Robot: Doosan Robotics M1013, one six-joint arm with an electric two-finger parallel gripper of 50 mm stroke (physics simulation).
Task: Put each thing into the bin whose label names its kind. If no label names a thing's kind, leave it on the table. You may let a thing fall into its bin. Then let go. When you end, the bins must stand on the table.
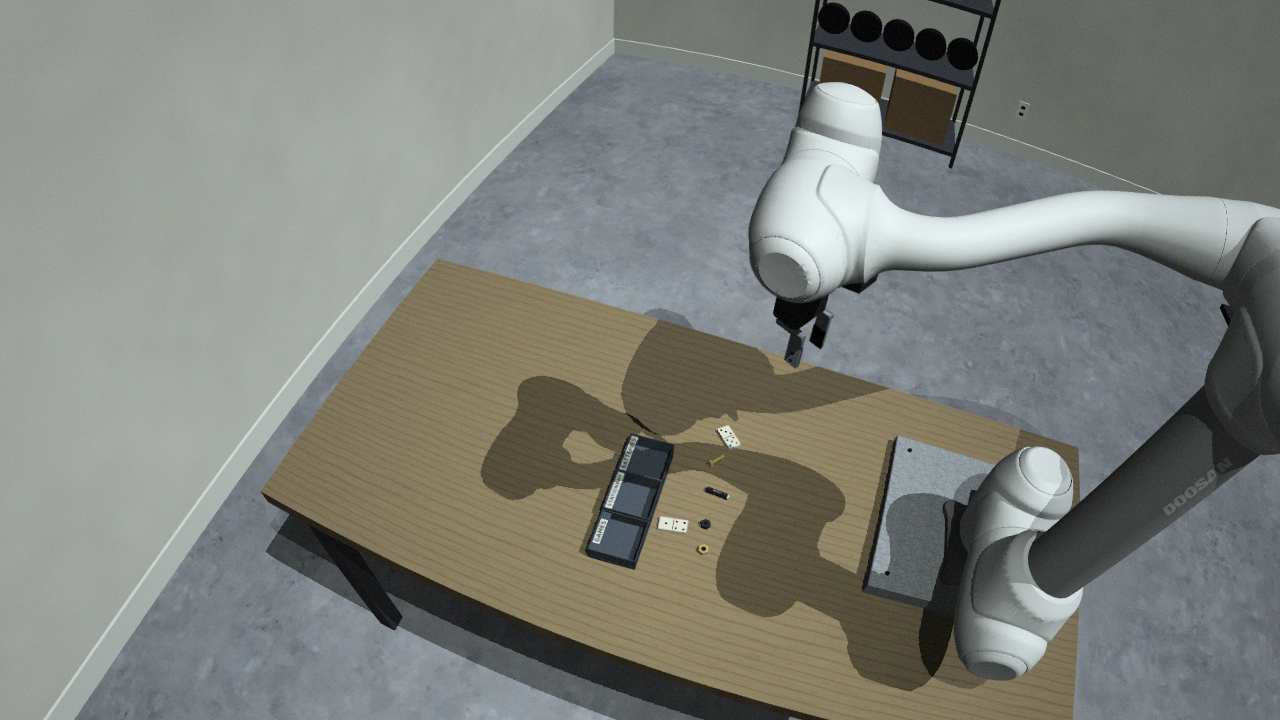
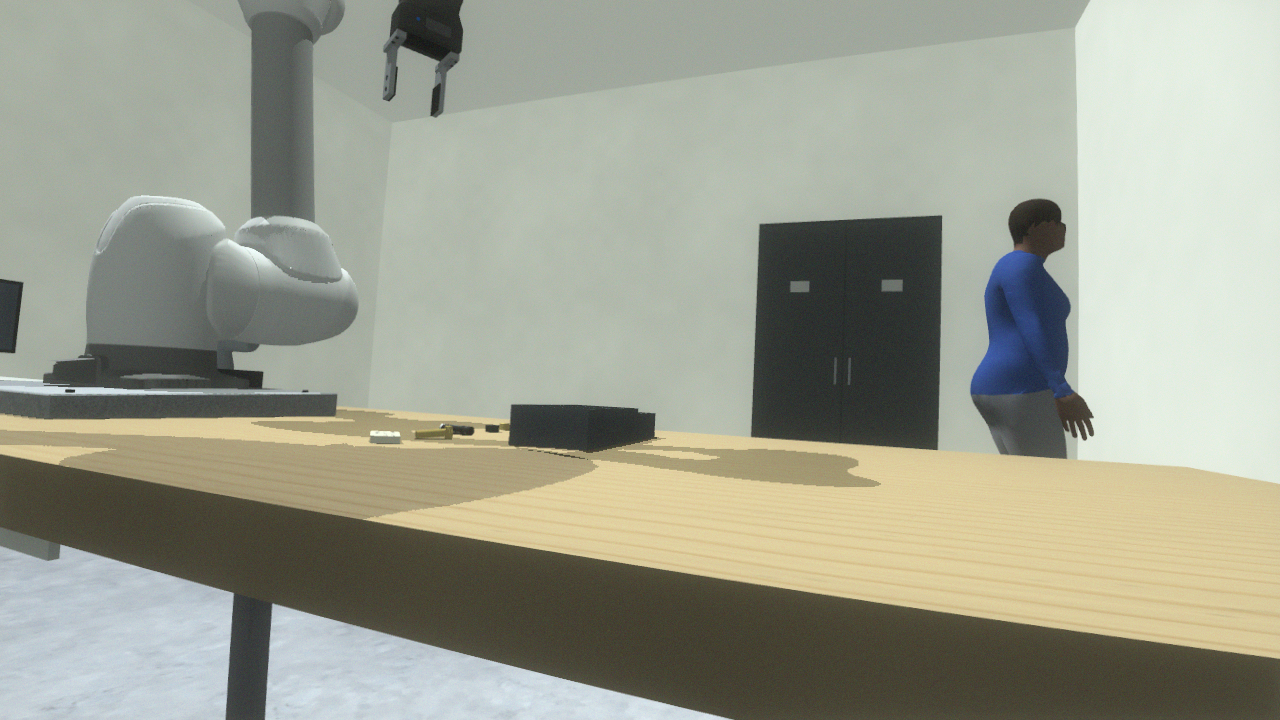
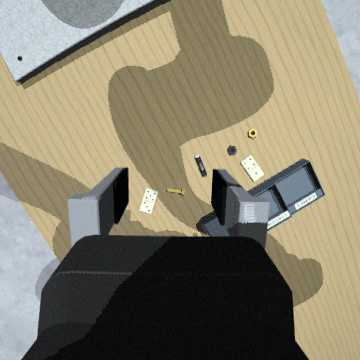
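Pixels of known places: gripper, fingertip midpoint: [image 1: 803, 353] [image 2: 413, 105] [image 3: 169, 185]; arm's base, link origin: [image 2: 152, 385].
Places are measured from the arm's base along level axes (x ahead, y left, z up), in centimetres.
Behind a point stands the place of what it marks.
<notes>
My gripper [image 1: 806, 354] {x 44.8, y -4.7, z 35.6 cm} [image 2: 412, 105] {x 44.8, y -4.7, z 35.6 cm} [image 3: 169, 185] {x 44.8, y -4.7, z 35.6 cm} is open and empty, high above the table's far side. Three joined dark bins stand on the table: BATTERIES [image 1: 650, 460] {x 66.4, y -6.4, z -2.4 cm}, STATIONERY [image 1: 633, 497] {x 67.3, y 2.3, z -2.3 cm} [image 3: 271, 199] {x 67.3, y 6.1, z -2.4 cm} and GAMES [image 1: 617, 537] {x 67.8, y 11.1, z -2.4 cm} [image 3: 299, 182] {x 67.4, y 13.0, z -2.4 cm}; they look empty. One domino [image 1: 673, 524] {x 59.0, y 5.8, z -2.4 cm} [image 3: 252, 168] {x 59.2, y 5.8, z -2.4 cm} lies beside the GAMES bin. Another domino [image 1: 728, 437] {x 53.4, y -15.5, z -2.3 cm} [image 2: 384, 437] {x 54.8, y -17.7, z -2.5 cm} [image 3: 148, 200] {x 53.3, y -15.6, z -2.3 cm} lies near a brass bolt [image 1: 716, 460] {x 54.5, y -9.6, z -2.2 cm} [image 2: 432, 433] {x 54.7, y -10.3, z -2.5 cm} [image 3: 175, 191] {x 54.6, y -9.9, z -2.1 cm}. A black battery-like cylinder [image 1: 716, 492] {x 53.1, y -2.6, z -2.2 cm} [image 3: 200, 165] {x 52.8, y -2.8, z -2.1 cm}, a dark nut [image 1: 705, 523] {x 53.6, y 4.3, z -2.2 cm} [image 3: 232, 150] {x 53.7, y 4.2, z -2.2 cm} and a yellow nut [image 1: 703, 548] {x 52.8, y 9.4, z -2.2 cm} [image 3: 252, 133] {x 52.9, y 9.3, z -2.2 cm} lie apart.
The arm's grey base plate [image 1: 913, 501] {x 15.4, y -8.0, z -0.2 cm} [image 2: 179, 405] {x 20.8, y -11.1, z -1.6 cm} [image 3: 30, 35] {x 14.7, y -15.9, z -0.4 cm} is on the table [image 1: 384, 376] {x 125.8, y -10.5, z -3.0 cm}. A person in blue [image 2: 1024, 322] is beyond the table near dark doors [image 2: 845, 331]. A shelf rack [image 1: 966, 111] stands at the back wall.
</notes>
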